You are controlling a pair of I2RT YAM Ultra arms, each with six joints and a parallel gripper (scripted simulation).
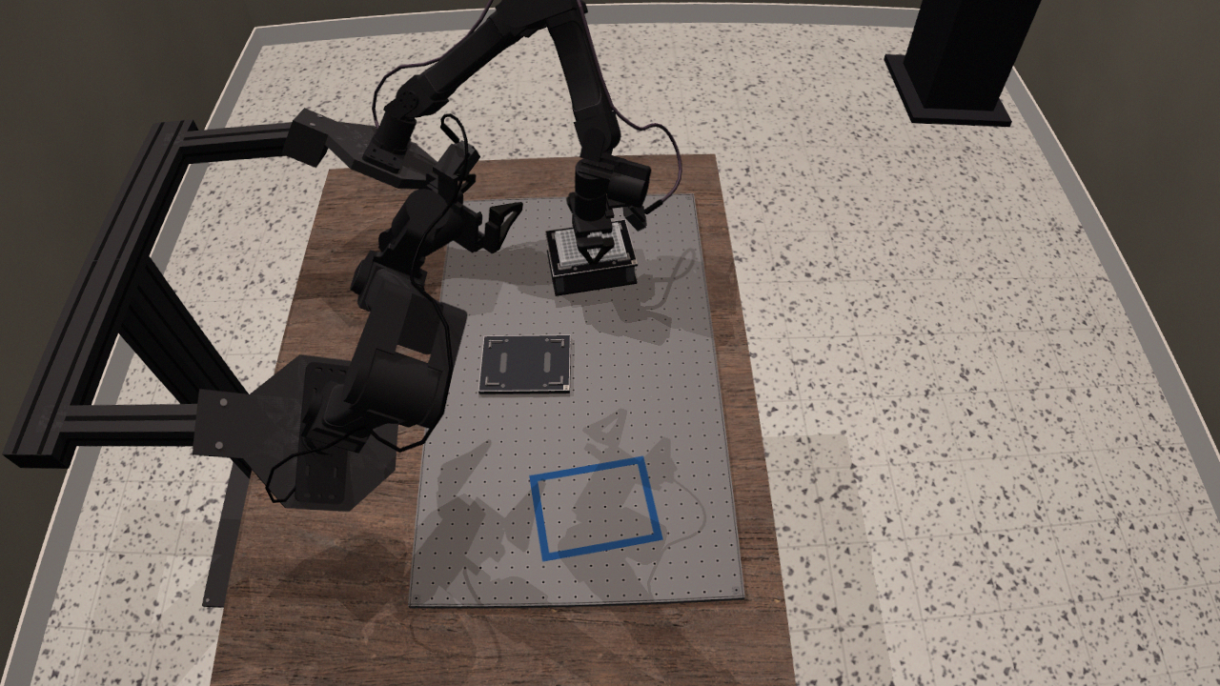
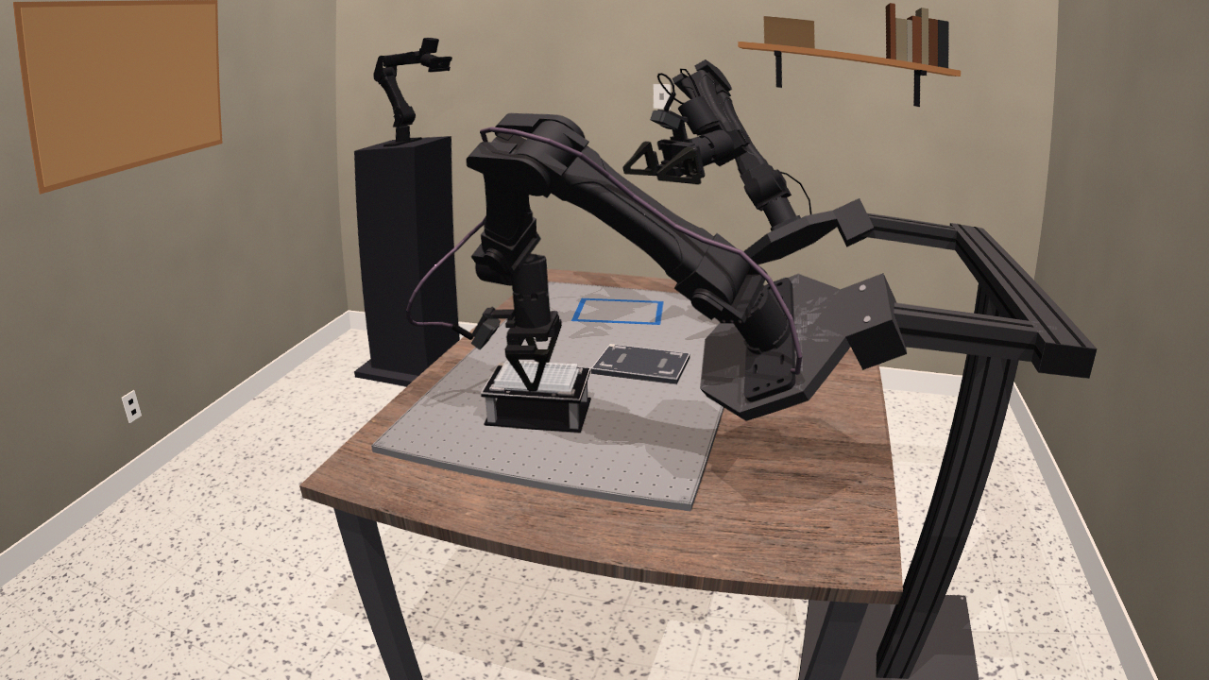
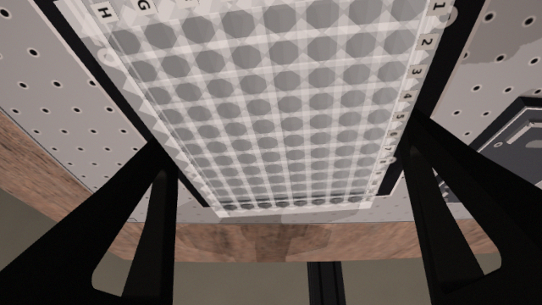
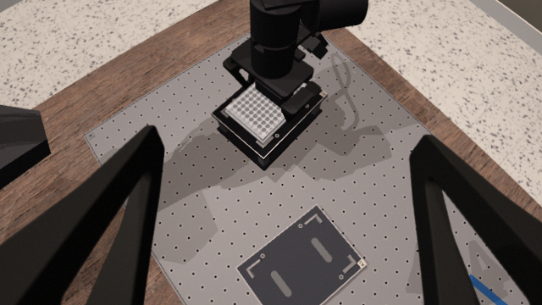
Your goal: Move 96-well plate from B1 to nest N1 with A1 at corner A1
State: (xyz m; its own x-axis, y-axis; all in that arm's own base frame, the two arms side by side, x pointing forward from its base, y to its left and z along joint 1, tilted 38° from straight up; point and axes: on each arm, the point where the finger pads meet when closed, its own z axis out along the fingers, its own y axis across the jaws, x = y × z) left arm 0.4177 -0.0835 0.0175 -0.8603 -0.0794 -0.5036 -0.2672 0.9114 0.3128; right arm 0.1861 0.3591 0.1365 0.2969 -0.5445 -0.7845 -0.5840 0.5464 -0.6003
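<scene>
Now: left hand right at the clear 96-well plate. Also, from my left hand: raised black nest 1 cm below.
</scene>
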